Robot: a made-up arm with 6 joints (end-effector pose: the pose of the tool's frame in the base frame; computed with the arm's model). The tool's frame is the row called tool.
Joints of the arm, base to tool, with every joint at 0 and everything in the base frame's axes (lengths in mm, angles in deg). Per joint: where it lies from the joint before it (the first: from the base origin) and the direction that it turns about. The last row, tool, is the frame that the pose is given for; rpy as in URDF.
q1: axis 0 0 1 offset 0 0 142.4
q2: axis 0.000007 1 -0.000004 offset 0 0 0
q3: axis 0.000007 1 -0.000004 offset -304.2 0 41.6
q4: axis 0.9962 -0.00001 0.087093 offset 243.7 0 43
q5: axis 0.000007 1 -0.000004 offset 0 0 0
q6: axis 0.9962 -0.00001 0.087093 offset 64.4 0 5.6
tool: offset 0 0 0 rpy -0.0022 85.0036 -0.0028
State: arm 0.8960 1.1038 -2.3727 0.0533 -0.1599 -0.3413
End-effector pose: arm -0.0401 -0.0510 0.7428 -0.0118 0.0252 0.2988 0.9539
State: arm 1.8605 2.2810 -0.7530 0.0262 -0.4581 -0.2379
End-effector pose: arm -0.0904 0.3060 0.0505 -0.8233 0.4880 0.2087 0.2011
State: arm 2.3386 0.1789 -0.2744 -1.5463 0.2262 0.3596
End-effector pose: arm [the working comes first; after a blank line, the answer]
Working (the frame after each row of the table, in the pose's form):
after q1: 0.0000 0.0000 0.1424 0.0000 0.0000 0.9205 0.3908
after q2: 0.0000 0.0000 0.1424 -0.0822 0.0349 0.9168 0.3892
after q3: 0.2028 -0.2100 0.2375 0.0439 -0.0187 0.9194 0.3904
after q4: 0.0371 -0.0385 0.3035 -0.2390 -0.6504 0.6213 0.3659
after q5: 0.0371 -0.0385 0.3035 -0.3076 -0.6049 0.5904 0.4369
after q6: 0.0045 0.0162 0.3146 -0.2342 -0.4852 0.6954 0.4755

0.0045 0.0162 0.3146 -0.6425 -0.0365 0.3545 0.6784
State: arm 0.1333 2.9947 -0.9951 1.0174 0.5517 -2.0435
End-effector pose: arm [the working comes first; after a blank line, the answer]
Working (the frame after each row of the table, in the pose's form):
after q1: 0.0000 0.0000 0.1424 0.0000 0.0000 0.0666 0.9978
after q2: 0.0000 0.0000 0.1424 -0.0664 0.9951 0.0049 0.0732
after q3: 0.3043 0.0408 0.1458 -0.0560 0.8395 0.0360 0.5393
after q4: 0.2426 0.0325 -0.0937 0.2483 0.7530 -0.3530 0.4966
after q5: 0.2426 0.0325 -0.0937 0.3351 0.8598 -0.2720 0.2728
after q6: 0.2039 0.0564 -0.1396 -0.1208 0.7048 0.5684 0.4069

0.2039 0.0564 -0.1396 0.4731 -0.7945 -0.3375 0.1762
